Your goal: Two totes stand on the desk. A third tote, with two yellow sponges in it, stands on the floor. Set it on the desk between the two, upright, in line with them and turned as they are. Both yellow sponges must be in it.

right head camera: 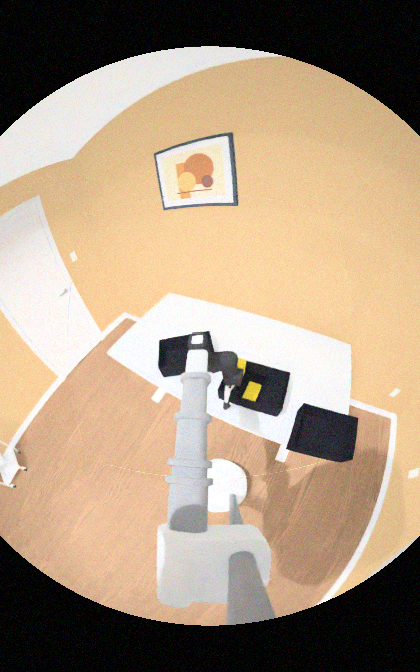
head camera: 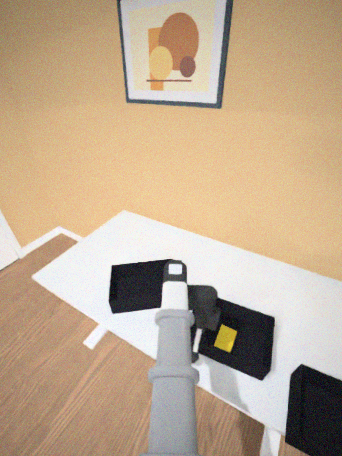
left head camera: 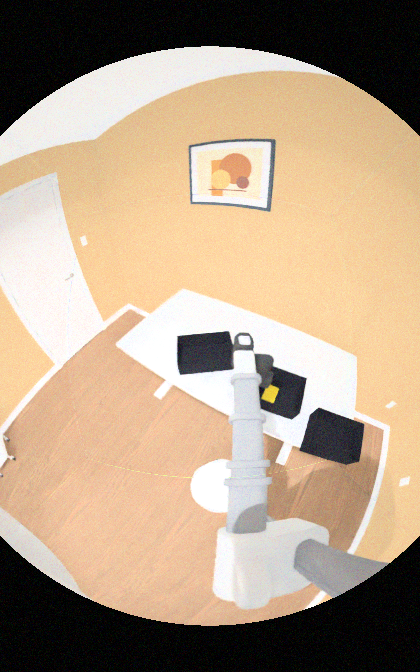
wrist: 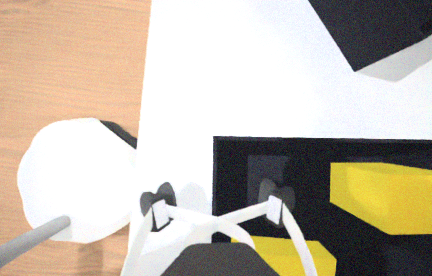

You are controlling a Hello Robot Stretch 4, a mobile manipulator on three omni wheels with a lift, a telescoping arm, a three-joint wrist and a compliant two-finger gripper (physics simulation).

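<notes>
The black middle tote (head camera: 268, 350) (left head camera: 297, 395) (right head camera: 281, 395) (wrist: 310, 144) stands upright on the white desk (head camera: 145, 232) (left head camera: 190, 310) (wrist: 225, 75). One yellow sponge (head camera: 226, 338) (left head camera: 270, 393) (right head camera: 252, 391) (wrist: 295, 255) and another yellow sponge (right head camera: 242, 366) (wrist: 380, 197) lie in it. The left tote (head camera: 135, 288) (left head camera: 204, 352) (right head camera: 172, 355) (wrist: 375, 30) looks turned differently. The right tote (head camera: 315, 410) (left head camera: 332, 436) (right head camera: 322, 432) is at the desk's right end. My gripper (wrist: 217, 195) is open, its fingertips apart across the middle tote's front wall. The arm and wrist partly hide the totes.
My white round base (left head camera: 210, 486) (right head camera: 227, 485) (wrist: 75, 180) is on the wood floor in front of the desk. The wall with a framed picture (head camera: 175, 50) rises behind the desk. A door (left head camera: 40, 270) (right head camera: 37, 280) is at the left.
</notes>
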